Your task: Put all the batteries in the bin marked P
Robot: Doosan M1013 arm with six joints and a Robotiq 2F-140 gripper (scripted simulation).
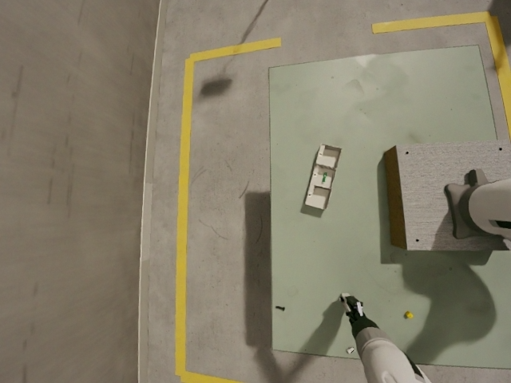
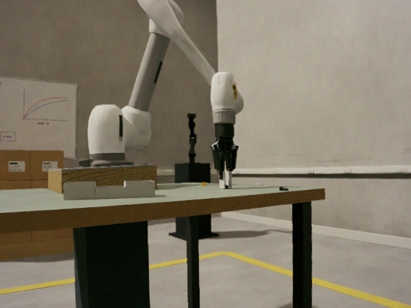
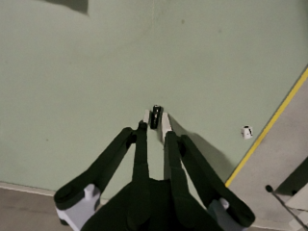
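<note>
Right now my hand is 480 mm to the left of the thin green stick, 40 mm short of it and 20 mm above it. Also, from my hand: small black screw: 250 mm ahead, 40 mm to the left, 30 mm below; then small white piece: 190 mm to the left, 30 mm below, 10 mm behind; then yellow piece: 220 mm behind, 60 mm to the left, 30 mm below.
</note>
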